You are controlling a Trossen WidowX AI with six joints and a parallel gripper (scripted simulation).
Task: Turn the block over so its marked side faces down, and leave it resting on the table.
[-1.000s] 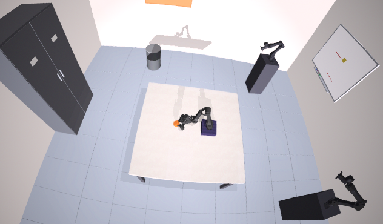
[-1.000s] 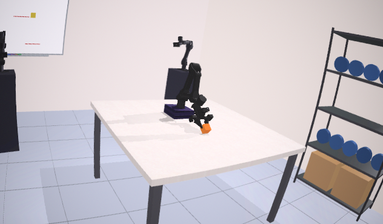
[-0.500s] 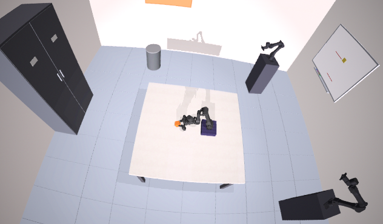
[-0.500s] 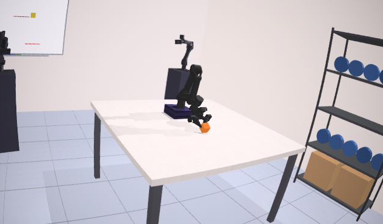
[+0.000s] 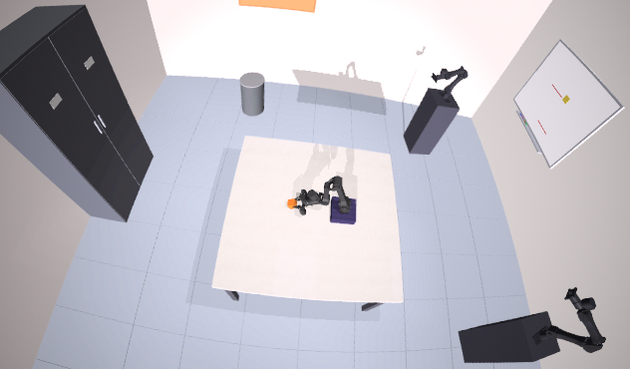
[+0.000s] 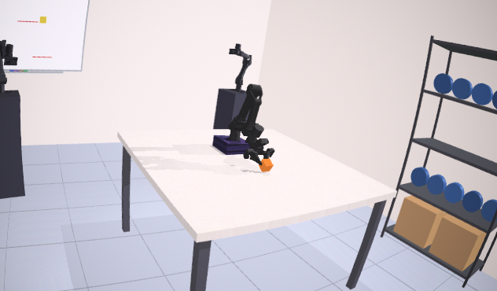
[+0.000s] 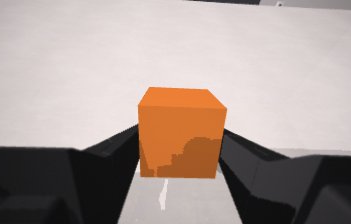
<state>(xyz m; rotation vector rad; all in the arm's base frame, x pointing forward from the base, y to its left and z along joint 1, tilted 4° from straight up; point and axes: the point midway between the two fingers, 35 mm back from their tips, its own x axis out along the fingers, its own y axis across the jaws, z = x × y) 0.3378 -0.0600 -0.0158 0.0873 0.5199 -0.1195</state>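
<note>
Now: gripper tip 10 mm above the orange block.
</note>
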